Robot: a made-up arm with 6 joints. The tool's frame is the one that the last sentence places.
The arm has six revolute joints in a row. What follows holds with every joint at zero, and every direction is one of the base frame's.
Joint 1 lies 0.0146 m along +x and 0.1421 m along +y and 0.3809 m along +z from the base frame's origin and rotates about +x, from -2.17 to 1.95 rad.
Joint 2 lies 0.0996 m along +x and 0.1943 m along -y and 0.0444 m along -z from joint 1 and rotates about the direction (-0.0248, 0.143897, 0.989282), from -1.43 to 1.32 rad.
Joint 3 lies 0.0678 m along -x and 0.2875 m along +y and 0.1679 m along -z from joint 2 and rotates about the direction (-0.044, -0.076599, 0.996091), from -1.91 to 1 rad.
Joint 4 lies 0.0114 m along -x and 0.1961 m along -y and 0.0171 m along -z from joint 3 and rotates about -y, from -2.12 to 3.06 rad.
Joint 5 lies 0.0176 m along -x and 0.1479 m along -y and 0.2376 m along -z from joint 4 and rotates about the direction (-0.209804, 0.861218, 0.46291), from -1.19 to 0.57 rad.
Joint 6 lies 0.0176 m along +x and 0.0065 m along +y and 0.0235 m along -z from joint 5 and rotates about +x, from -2.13 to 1.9 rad.
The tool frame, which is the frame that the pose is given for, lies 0.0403 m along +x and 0.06 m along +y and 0.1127 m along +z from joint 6; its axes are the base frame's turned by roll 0.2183, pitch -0.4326 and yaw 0.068 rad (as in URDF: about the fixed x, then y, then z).
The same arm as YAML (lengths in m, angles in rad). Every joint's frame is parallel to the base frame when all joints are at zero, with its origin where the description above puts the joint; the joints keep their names.
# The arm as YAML. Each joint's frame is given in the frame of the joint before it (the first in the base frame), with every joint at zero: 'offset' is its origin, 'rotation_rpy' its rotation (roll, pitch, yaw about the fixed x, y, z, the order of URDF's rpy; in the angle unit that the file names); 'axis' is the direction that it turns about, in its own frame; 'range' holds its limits. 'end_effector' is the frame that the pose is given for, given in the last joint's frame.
length_unit: m
angle_unit: rad
chain:
  - id: joint 1
    offset: [0.0146, 0.1421, 0.3809]
    rotation_rpy: [0.0, 0.0, 0.0]
    axis: [1.0, 0.0, 0.0]
    range: [-2.17, 1.95]
  - id: joint 2
    offset: [0.0996, -0.1943, -0.0444]
    rotation_rpy: [0.0, 0.0, 0.0]
    axis: [-0.0248, 0.143897, 0.989282]
    range: [-1.43, 1.32]
  - id: joint 3
    offset: [-0.0678, 0.2875, -0.1679]
    rotation_rpy: [0.0, 0.0, 0.0]
    axis: [-0.044, -0.076599, 0.996091]
    range: [-1.91, 1.0]
  - id: joint 4
    offset: [-0.0114, -0.1961, -0.0171]
    rotation_rpy: [0.0, 0.0, 0.0]
    axis: [0.0, -1.0, 0.0]
    range: [-2.12, 3.06]
  - id: joint 5
    offset: [-0.0176, -0.1479, -0.2376]
    rotation_rpy: [0.0, 0.0, 0.0]
    axis: [-0.209804, 0.861218, 0.46291]
    range: [-1.19, 0.57]
  - id: joint 6
    offset: [0.0176, 0.0065, -0.0235]
    rotation_rpy: [0.0, 0.0, 0.0]
    axis: [1.0, 0.0, 0.0]
    range: [-2.13, 1.9]
end_effector:
  offset: [0.0403, 0.06, 0.1127]
  rotation_rpy: [0.2183, -0.4326, 0.068]

